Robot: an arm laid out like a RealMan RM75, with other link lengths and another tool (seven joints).
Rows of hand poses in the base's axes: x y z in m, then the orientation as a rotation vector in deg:
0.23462 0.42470 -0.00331 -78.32 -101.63 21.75
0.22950 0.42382 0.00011 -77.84 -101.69 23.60
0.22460 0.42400 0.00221 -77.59 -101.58 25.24
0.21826 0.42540 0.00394 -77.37 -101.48 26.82
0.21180 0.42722 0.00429 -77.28 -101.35 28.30
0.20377 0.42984 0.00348 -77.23 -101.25 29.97
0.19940 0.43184 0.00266 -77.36 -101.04 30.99
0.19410 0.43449 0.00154 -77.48 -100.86 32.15
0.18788 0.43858 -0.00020 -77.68 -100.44 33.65
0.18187 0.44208 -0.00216 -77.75 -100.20 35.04
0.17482 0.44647 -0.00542 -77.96 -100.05 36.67
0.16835 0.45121 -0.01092 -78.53 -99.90 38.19
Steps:
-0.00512 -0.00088 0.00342 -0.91 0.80 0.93
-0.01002 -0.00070 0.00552 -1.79 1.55 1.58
-0.01636 0.00070 0.00725 -2.67 2.24 2.21
-0.02282 0.00252 0.00760 -3.55 2.85 2.71
-0.03085 0.00514 0.00679 -4.59 3.48 3.29
-0.03522 0.00714 0.00597 -5.30 3.90 3.48
-0.04052 0.00979 0.00485 -6.09 4.33 3.75
-0.04674 0.01388 0.00311 -7.12 5.01 3.97
-0.05275 0.01738 0.00115 -8.05 5.57 4.32
-0.05980 0.02177 -0.00211 -9.22 6.05 4.73
-0.06627 0.02651 -0.00761 -10.53 6.34 4.91

